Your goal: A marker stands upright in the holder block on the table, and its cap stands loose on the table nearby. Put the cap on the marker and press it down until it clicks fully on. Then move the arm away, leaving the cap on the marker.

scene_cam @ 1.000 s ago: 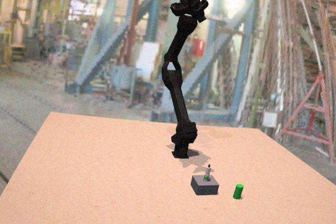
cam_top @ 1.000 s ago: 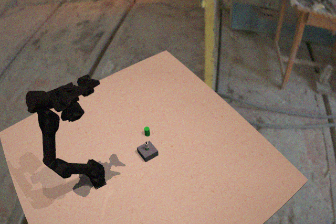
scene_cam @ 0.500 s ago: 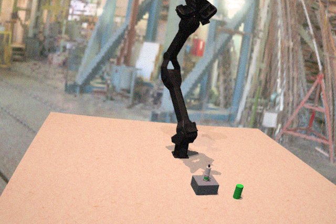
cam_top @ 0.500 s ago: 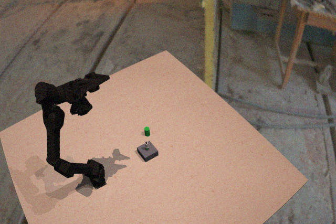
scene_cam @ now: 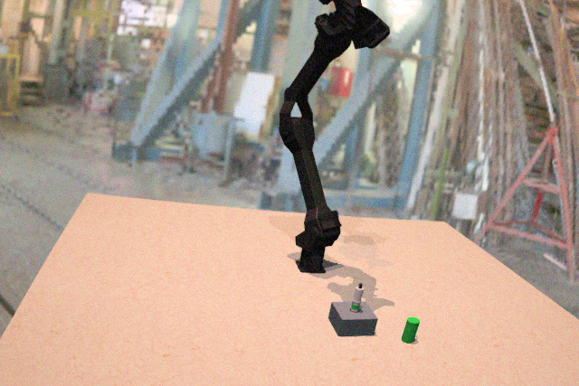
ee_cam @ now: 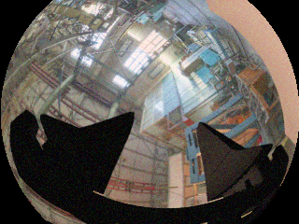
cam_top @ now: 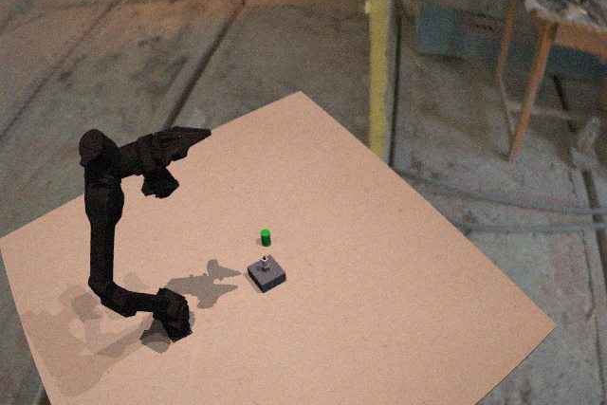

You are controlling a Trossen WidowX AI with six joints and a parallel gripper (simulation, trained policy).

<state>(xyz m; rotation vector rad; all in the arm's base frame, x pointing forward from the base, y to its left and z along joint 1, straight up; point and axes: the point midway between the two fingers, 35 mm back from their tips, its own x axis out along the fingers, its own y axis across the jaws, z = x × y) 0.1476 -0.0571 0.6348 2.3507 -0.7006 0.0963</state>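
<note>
My gripper tip is 190 mm short of the green cap, 190 mm to the right of it and 620 mm above it. The rest, counted from my gripper tip: holder block (120 mm ahead, 80 mm to the left, 620 mm below).
</note>
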